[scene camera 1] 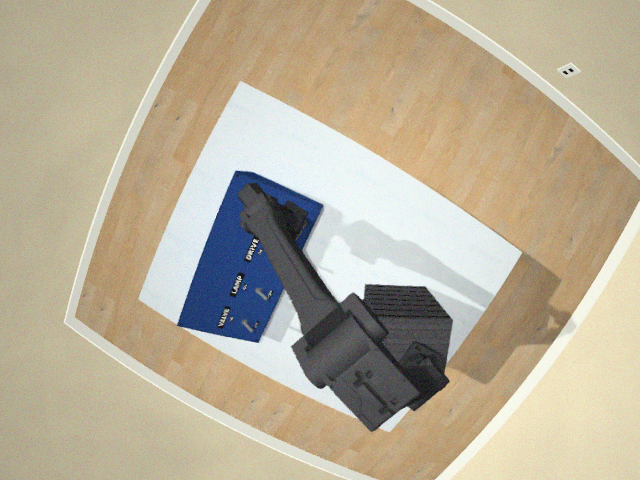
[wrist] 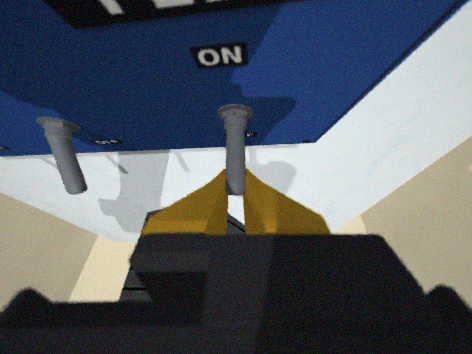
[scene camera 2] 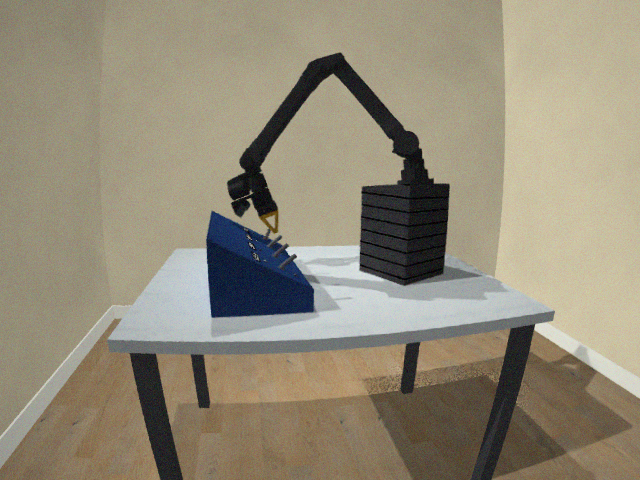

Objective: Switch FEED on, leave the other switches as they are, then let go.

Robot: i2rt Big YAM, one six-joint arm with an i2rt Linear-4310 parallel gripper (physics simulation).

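Frame: origin at the arm's base, x ahead, y left, z up, level; millimetres.
Where they show: gripper, fingertip midpoint: (scene camera 1: 301,226) (wrist: 235,176) (scene camera 2: 276,232); arm's base, origin of the base link: (scene camera 1: 414,365) (scene camera 2: 415,184).
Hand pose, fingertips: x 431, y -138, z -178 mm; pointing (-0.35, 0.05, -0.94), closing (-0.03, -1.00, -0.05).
Things, the pixels of their centre, and the offset from my fingertips. Level surfaces: height alone.
- blue sloped switch panel, body centre: (scene camera 2: 247,262) (scene camera 1: 247,261) dx +94, dy +185, dz -50 mm
- FEED lever, body centre: (wrist: 235,156) (scene camera 2: 268,232) dx +25, dy -1, dz +3 mm
- DRIVE lever, body centre: (wrist: 67,162) (scene camera 2: 275,240) dx +9, dy +118, dz -3 mm
- LAMP lever, body centre: (scene camera 2: 281,249) (scene camera 1: 262,295) dx -1, dy +238, dz -3 mm
- VALVE lever, body centre: (scene camera 2: 288,260) (scene camera 1: 248,327) dx -10, dy +357, dz -3 mm
- white table, its level: dz -117 mm
A blue sloped switch panel (scene camera 1: 211,279) (scene camera 2: 248,289) (wrist: 150,75) stands on the table. The FEED lever (scene camera 2: 266,235) (wrist: 235,150) is the farthest in scene camera 2 and stands steeper than the others there; I cannot tell whether it is fully at ON. The DRIVE lever (scene camera 2: 275,241) (wrist: 67,160), LAMP lever (scene camera 1: 262,293) (scene camera 2: 280,250) and VALVE lever (scene camera 1: 247,325) (scene camera 2: 287,261) lean toward OFF. My gripper (scene camera 2: 274,230) (wrist: 235,176) is shut and empty, its yellow tips close behind the FEED lever on the OFF side. Contact is unclear. In scene camera 1 the arm hides FEED.
The panel stands on a white table (scene camera 1: 361,175) (scene camera 2: 372,320). My arm reaches over the panel from a black ribbed pedestal (scene camera 1: 413,315) (scene camera 2: 403,232) on the table. The DRIVE lever is the nearest neighbour to my fingers, at the left in the wrist view.
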